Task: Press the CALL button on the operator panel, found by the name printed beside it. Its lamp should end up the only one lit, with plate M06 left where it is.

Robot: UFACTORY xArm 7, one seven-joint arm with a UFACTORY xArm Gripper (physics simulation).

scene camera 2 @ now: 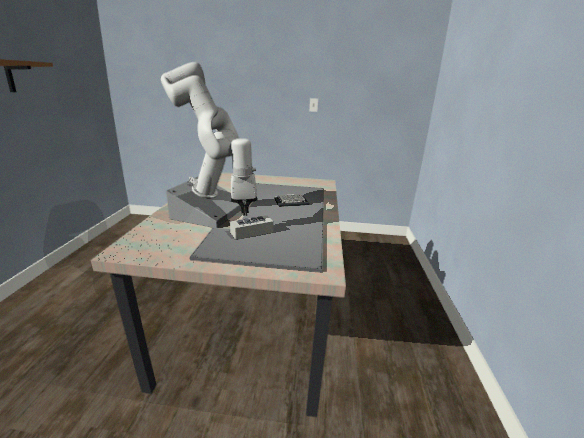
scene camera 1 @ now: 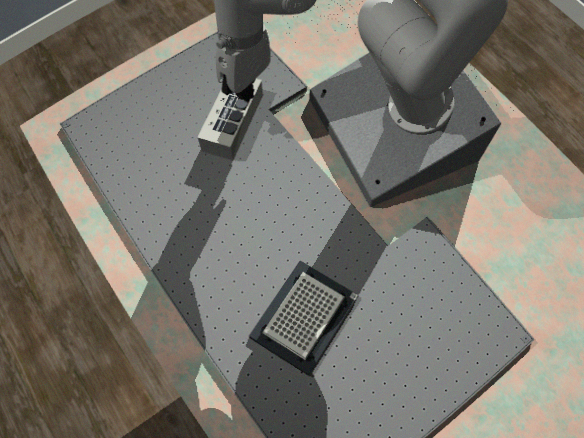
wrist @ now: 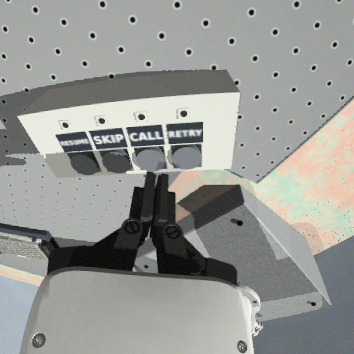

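Pixels of known places: gripper, fingertip midpoint: (scene camera 2: 245,214) (scene camera 1: 244,96) (wrist: 154,184); arm's base, link origin: (scene camera 2: 204,191) (scene camera 1: 421,103).
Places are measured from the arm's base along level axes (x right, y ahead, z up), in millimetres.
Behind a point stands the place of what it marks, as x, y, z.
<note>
The operator panel (scene camera 1: 207,133) @[215, 349, -34] (scene camera 2: 254,230) @[266, 298, -61] (wrist: 220,131) @[279, 223, -34] is a pale box with four round grey buttons, labelled RESUME, SKIP, CALL and RETRY in the wrist view. The CALL button (wrist: 149,157) @[232, 260, -31] is third from the left there. The lamp above CALL (wrist: 141,116) @[263, 280, -34] and the other three lamps look dark. My gripper (scene camera 1: 239,94) @[226, 251, -11] (scene camera 2: 244,214) @[226, 251, -11] (wrist: 154,184) @[226, 251, -11] is shut and empty, fingers pointing down, tips close over the panel by the lower edge of CALL; contact cannot be told. A pale plate with many wells (scene camera 1: 304,314) @[-167, 417, -61] (scene camera 2: 292,198) @[-149, 422, -62] sits on a dark holder (scene camera 1: 258,338) @[-149, 502, -75]; no M06 marking is readable.
The panel stands on a grey perforated board (scene camera 1: 120,165) @[298, 517, -87] (scene camera 2: 280,255) @[405, 421, -87] on a pink and green table (scene camera 2: 145,250) @[426, -92, -100]. The arm's grey wedge-shaped base (scene camera 1: 360,135) @[38, 116, -50] (scene camera 2: 187,210) @[159, -27, -39] (wrist: 235,250) @[117, 70, -40] is close beside the panel. The plate and holder are farther along the board.
</note>
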